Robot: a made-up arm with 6 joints.
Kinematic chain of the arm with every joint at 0, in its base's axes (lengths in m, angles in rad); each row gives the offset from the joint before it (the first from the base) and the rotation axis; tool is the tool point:
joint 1: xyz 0 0 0.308 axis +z
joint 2: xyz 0 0 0 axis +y
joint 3: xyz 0 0 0.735 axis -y
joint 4: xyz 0 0 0 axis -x
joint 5: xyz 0.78 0 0 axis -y
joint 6: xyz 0 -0.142 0 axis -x
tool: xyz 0 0 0
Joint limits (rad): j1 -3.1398..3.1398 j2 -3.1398..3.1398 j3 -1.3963..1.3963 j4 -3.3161..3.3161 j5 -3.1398..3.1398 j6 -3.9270..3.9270
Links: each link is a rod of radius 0.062 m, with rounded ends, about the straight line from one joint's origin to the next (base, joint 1, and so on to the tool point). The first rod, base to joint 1, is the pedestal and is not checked.
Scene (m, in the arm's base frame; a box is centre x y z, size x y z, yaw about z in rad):
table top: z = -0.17
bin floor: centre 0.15 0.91 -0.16 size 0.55 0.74 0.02 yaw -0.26
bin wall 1: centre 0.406 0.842 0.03 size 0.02 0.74 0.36 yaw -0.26
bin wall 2: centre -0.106 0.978 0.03 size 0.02 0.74 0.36 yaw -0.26
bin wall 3: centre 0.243 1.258 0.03 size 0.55 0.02 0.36 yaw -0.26
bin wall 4: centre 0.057 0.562 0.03 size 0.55 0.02 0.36 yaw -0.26
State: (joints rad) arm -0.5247 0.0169 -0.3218 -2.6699 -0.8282 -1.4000
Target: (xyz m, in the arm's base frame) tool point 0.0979 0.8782 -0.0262
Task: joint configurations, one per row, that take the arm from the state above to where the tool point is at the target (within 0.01 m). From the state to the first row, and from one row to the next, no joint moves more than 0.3 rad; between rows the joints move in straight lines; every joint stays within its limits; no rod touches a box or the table.
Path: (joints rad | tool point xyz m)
1: -0.2627 0.0857 -0.3152 -2.6849 -0.8282 -1.4000 | 0.7638 -0.0734 0.6783
2: -0.0007 0.1545 -0.3086 -2.7000 -0.8282 -1.4000 | 0.7839 0.1278 0.6315
3: 0.2612 0.2233 -0.3020 -2.7150 -0.8282 -1.4000 | 0.7473 0.3336 0.5828
4: 0.5232 0.2921 -0.2954 -2.7301 -0.8282 -1.4000 | 0.6534 0.5271 0.5323
5: 0.7852 0.3609 -0.2887 -2.7451 -0.8282 -1.4000 | 0.5068 0.6918 0.4802
6: 1.0472 0.4297 -0.2821 -2.7602 -0.8282 -1.4000 | 0.3170 0.8127 0.4267
7: 1.3092 0.4985 -0.2755 -2.7752 -0.8282 -1.4000 | 0.0979 0.8782 0.3720
8: 1.3088 0.7443 -0.2278 -2.7822 -0.8282 -1.4000 | 0.1037 0.9001 0.1762
9: 1.3084 0.9902 -0.1801 -2.7892 -0.8282 -1.4000 | 0.0979 0.8782 -0.0262

